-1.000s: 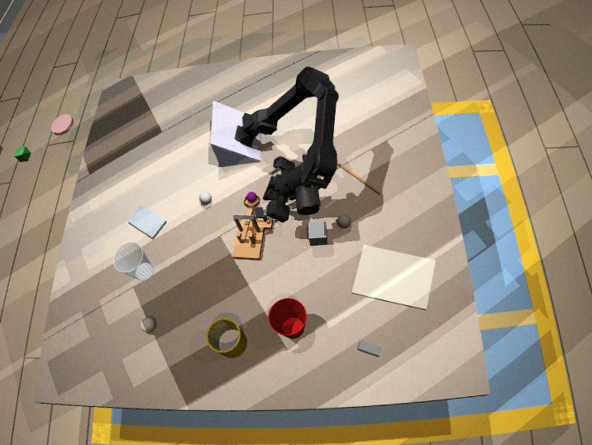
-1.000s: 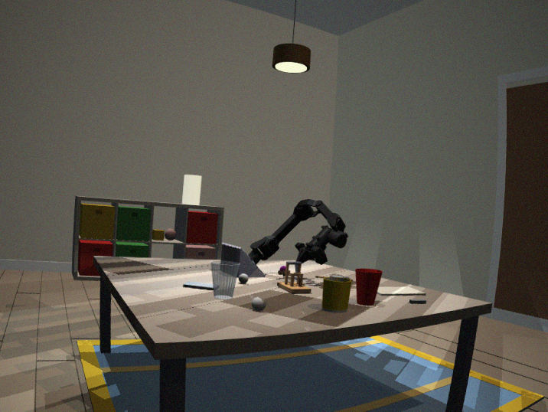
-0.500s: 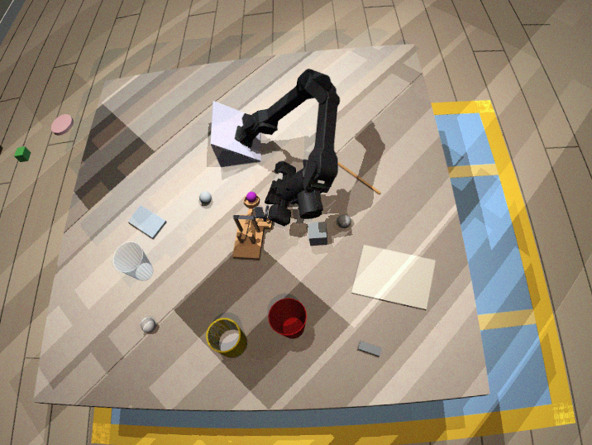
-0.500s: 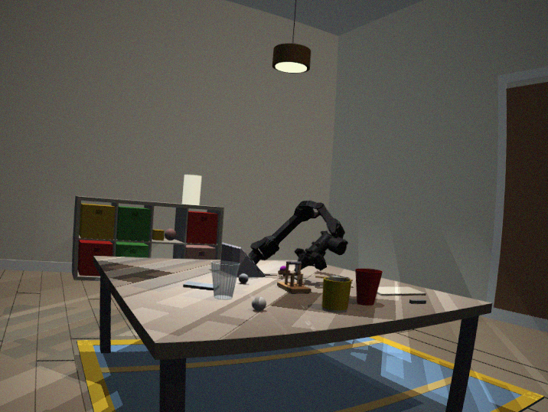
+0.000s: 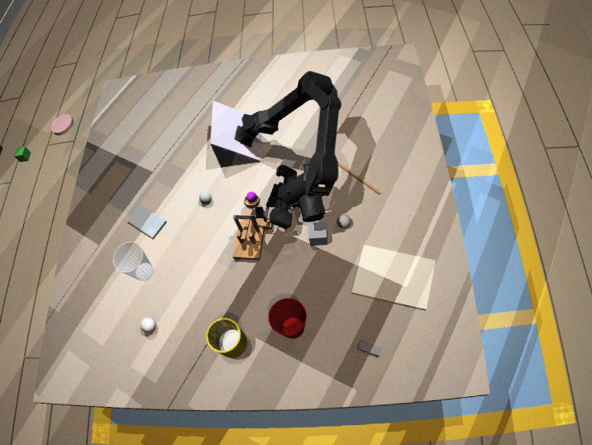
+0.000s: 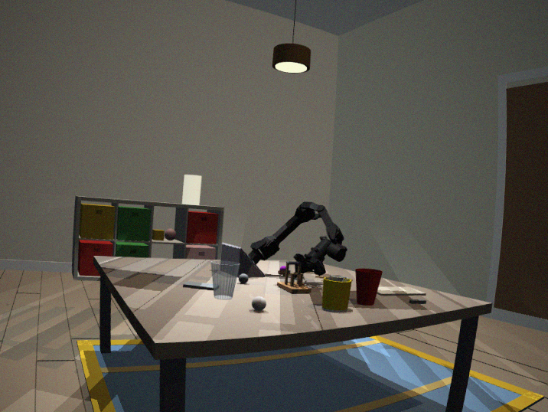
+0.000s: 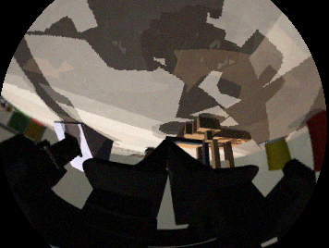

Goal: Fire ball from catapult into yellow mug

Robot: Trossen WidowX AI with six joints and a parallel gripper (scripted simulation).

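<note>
Right now the purple ball is 4 cm to the right of my gripper tip, 3 cm above it and 1 cm behind it. Also, from my gripper tip: wooden catapult 6 cm ahead, 3 cm to the right, 2 cm above; stick 27 cm to the left, 12 cm behind, 3 cm below; grey cube 16 cm to the left, 9 cm ahead, 1 cm below.
</note>
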